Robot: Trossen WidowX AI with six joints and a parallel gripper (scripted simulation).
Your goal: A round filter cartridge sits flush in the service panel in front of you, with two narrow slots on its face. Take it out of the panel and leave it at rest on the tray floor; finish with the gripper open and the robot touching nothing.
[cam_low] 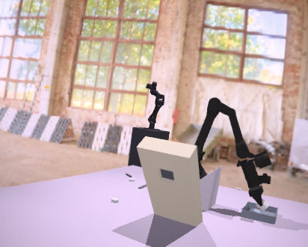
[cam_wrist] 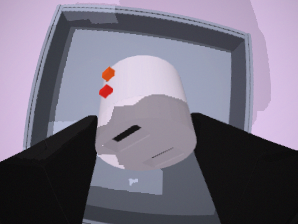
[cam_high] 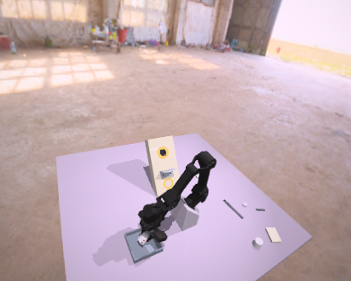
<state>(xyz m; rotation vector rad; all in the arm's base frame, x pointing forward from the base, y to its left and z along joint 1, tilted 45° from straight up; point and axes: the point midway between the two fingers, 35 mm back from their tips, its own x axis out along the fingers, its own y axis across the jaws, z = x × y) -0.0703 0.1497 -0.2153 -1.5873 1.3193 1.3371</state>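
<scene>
The round filter cartridge is right at my gripper tip. The rest, counted from my gripper tip: tan block 720 mm to the right, 200 mm behind, 40 mm below; then beige service panel 400 mm ahead, 240 mm to the right, 100 mm above; then tray 40 mm below.
</scene>
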